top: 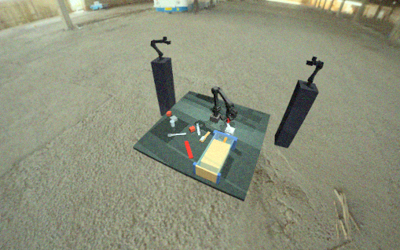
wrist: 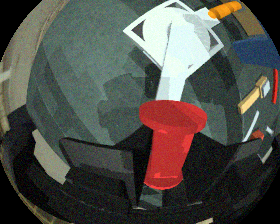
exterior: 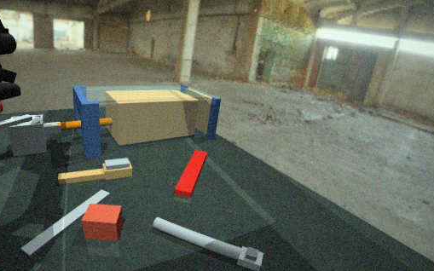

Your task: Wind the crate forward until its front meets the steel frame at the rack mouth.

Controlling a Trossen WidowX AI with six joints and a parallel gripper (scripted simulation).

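Now: the winch 9 cm below my gripper tip, 7 cm ahead of it and 4 cm to the left of it. From my gripper tip the other things lie so: wooden-handled tool (22 cm ahead, 21 cm to the right, 10 cm below); then winch handle (3 cm ahead, 2 cm to the left, 1 cm below); then red knob (2 cm above).
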